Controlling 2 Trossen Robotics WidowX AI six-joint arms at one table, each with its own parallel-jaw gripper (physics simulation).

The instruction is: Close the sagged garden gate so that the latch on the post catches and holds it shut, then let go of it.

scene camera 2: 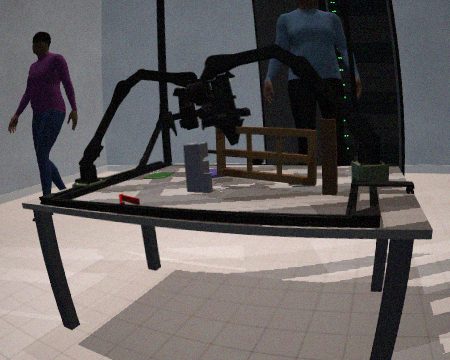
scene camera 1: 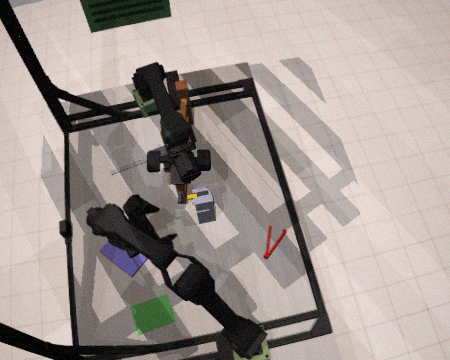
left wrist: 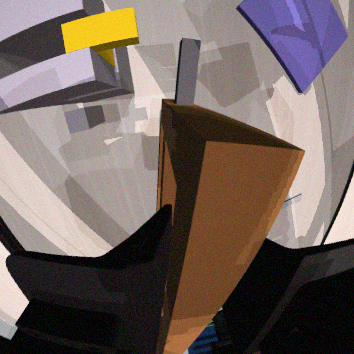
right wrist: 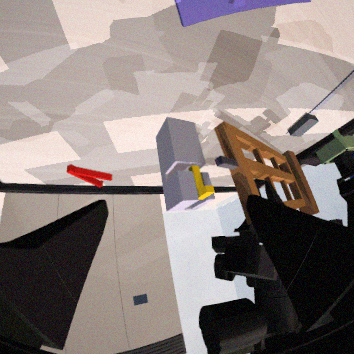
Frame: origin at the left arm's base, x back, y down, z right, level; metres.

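Where they show: left gripper, fingertip midpoint: [scene camera 2: 234, 144] [right wrist: 260, 182]; right gripper, fingertip midpoint: [scene camera 2: 189, 132] [scene camera 1: 167, 222] [right wrist: 178, 204]; left arm's base, origin of the base link: [scene camera 2: 369, 163] [scene camera 1: 148, 93] [left wrist: 222, 313] [right wrist: 341, 155]; right arm's base, origin of the base link: [scene camera 2: 89, 181] [scene camera 1: 249, 345].
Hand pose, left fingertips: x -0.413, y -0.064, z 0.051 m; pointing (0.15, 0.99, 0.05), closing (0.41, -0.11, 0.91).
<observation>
Things, the pixels of their centre, and the offset from my left fingertips. "spot": a spot on its surface instead.
- brown wooden gate, body centre: [left wrist: 121, 238] [right wrist: 245, 176] [scene camera 2: 246, 161] [scene camera 1: 197, 160] dx +0.036, dy +0.043, dz -0.078 m
- grey latch post, surface spot: [right wrist: 180, 145] spot: dx -0.117, dy +0.072, dz +0.005 m
- grey pin, surface spot: [left wrist: 188, 72] [right wrist: 228, 165] spot: dx -0.070, dy +0.017, dz +0.034 m
- post's yellow latch, body centre: [left wrist: 111, 45] [right wrist: 200, 179] [scene camera 1: 192, 199] dx -0.099, dy +0.016, dz +0.003 m
- purple mat, body centre: [left wrist: 302, 20] [scene camera 1: 129, 246] dx -0.097, dy +0.123, dz +0.242 m
- green mat, body centre: [scene camera 1: 152, 314] [scene camera 2: 159, 175] dx -0.329, dy +0.127, dz +0.265 m
- red V-shaped piece, surface spot: [scene camera 2: 129, 199] [scene camera 1: 269, 239] spot: dx -0.290, dy +0.119, dz -0.159 m
The brown wooden gate [scene camera 1: 182, 194] [scene camera 2: 220, 162] [left wrist: 230, 200] [right wrist: 227, 142] stands upright, its free end near the grey latch post [scene camera 1: 205, 209] [scene camera 2: 196, 167] [right wrist: 180, 145]. A grey pin [left wrist: 188, 72] [right wrist: 226, 162] sticks out from the gate's free end, apart from the post's yellow latch [scene camera 1: 192, 196] [left wrist: 100, 30] [right wrist: 201, 184]. My left gripper [scene camera 2: 233, 139] [left wrist: 185, 210] is shut on the gate's end upright, near its top. My right gripper [scene camera 1: 166, 221] [right wrist: 178, 204] is open and empty, in the air left of the latch post in scene camera 1.
The brown hinge post [scene camera 1: 181, 89] [scene camera 2: 329, 157] stands at the gate's other end. A purple mat [scene camera 1: 122, 257] [left wrist: 305, 40] lies below my right gripper. A green mat [scene camera 1: 152, 314] [scene camera 2: 159, 175] and a red V-shaped piece [scene camera 1: 268, 242] [scene camera 2: 129, 199] lie farther off. Black rails edge the table.
</observation>
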